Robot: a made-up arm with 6 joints. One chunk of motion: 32 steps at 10 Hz.
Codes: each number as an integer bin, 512 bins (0 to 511) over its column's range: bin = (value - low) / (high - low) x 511, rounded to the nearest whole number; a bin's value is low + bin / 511 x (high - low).
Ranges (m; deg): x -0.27..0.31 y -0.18..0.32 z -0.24..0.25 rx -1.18..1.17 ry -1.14..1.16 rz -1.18..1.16
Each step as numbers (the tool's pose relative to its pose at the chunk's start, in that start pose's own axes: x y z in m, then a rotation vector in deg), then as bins.
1 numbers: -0.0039 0.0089 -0.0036 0.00 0.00 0.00
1 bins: 234 193 247 257 253 258
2 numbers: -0.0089 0.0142 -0.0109 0.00 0.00 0.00
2 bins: 230 198 239 257 253 258
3 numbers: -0.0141 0.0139 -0.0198 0.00 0.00 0.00
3 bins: 225 198 230 257 253 258
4 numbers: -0.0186 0.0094 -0.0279 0.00 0.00 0.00
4 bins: 221 194 221 257 253 258
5 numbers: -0.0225 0.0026 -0.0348 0.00 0.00 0.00
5 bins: 218 187 214 257 253 258
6 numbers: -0.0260 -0.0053 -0.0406 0.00 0.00 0.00
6 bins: 215 179 208 257 253 258
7 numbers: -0.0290 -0.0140 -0.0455 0.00 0.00 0.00
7 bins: 212 170 203 257 253 258
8 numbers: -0.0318 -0.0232 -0.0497 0.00 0.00 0.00
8 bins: 210 160 198 257 253 258
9 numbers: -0.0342 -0.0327 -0.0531 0.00 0.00 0.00
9 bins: 208 151 195 257 253 258
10 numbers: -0.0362 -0.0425 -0.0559 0.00 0.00 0.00
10 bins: 206 141 192 257 253 258
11 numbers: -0.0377 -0.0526 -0.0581 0.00 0.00 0.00
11 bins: 205 130 190 257 253 258
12 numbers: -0.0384 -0.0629 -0.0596 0.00 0.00 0.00
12 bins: 204 120 188 257 253 258
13 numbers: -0.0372 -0.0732 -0.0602 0.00 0.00 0.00
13 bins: 205 109 188 257 253 258
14 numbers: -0.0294 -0.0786 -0.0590 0.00 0.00 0.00
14 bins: 212 104 189 257 253 258
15 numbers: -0.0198 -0.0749 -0.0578 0.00 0.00 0.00
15 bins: 220 107 190 257 253 258
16 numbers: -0.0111 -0.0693 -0.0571 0.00 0.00 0.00
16 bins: 228 113 191 257 253 258
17 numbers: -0.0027 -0.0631 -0.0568 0.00 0.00 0.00
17 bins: 236 119 191 257 253 258
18 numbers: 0.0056 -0.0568 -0.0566 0.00 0.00 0.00
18 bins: 243 126 191 257 253 258
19 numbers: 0.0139 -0.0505 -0.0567 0.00 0.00 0.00
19 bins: 250 132 191 257 253 258
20 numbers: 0.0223 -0.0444 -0.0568 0.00 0.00 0.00
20 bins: 258 139 191 257 253 258
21 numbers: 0.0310 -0.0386 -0.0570 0.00 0.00 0.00
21 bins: 265 145 191 257 253 258
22 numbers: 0.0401 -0.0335 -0.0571 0.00 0.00 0.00
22 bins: 273 150 191 257 253 258
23 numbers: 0.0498 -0.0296 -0.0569 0.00 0.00 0.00
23 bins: 282 154 191 257 253 258
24 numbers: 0.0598 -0.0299 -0.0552 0.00 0.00 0.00
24 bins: 291 153 193 257 253 258
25 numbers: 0.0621 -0.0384 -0.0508 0.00 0.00 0.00
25 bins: 293 145 197 257 253 258
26 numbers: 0.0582 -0.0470 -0.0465 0.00 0.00 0.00
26 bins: 289 136 202 257 253 258
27 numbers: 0.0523 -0.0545 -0.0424 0.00 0.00 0.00
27 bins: 284 128 206 257 253 258
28 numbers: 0.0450 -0.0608 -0.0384 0.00 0.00 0.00
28 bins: 278 122 210 257 253 258
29 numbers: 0.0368 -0.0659 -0.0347 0.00 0.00 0.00
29 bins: 270 117 214 257 253 258
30 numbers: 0.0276 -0.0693 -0.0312 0.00 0.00 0.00
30 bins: 262 113 218 257 253 258
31 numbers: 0.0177 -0.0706 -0.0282 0.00 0.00 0.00
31 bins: 253 112 221 257 253 258
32 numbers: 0.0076 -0.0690 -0.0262 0.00 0.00 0.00
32 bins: 245 113 223 257 253 258
